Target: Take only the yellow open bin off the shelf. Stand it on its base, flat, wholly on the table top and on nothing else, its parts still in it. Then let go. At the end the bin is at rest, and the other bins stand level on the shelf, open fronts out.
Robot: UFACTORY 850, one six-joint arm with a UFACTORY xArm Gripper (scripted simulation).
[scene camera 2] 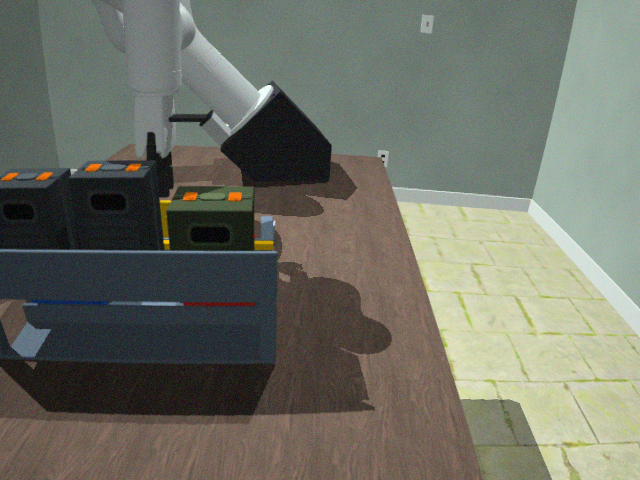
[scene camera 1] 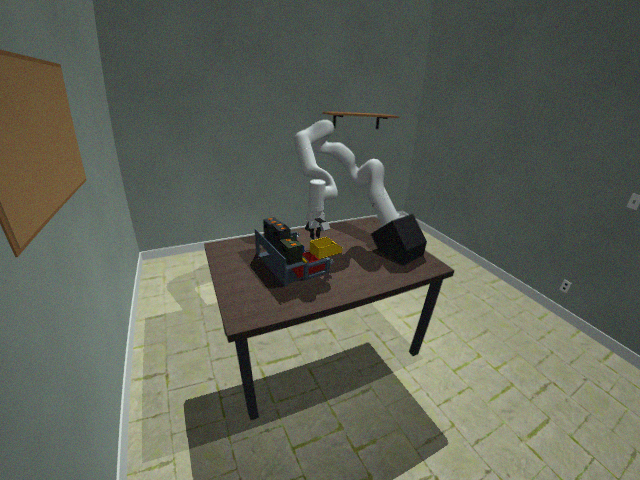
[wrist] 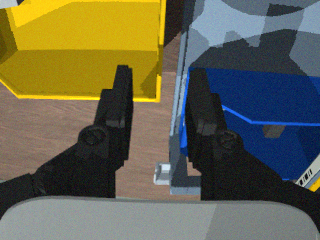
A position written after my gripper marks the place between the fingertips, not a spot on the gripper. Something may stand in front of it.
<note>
I see my gripper (wrist: 160, 87), a yellow open bin (wrist: 56, 56) and a green box (scene camera 2: 200, 218).
The wrist view does not show the green box: it is out of frame.
</note>
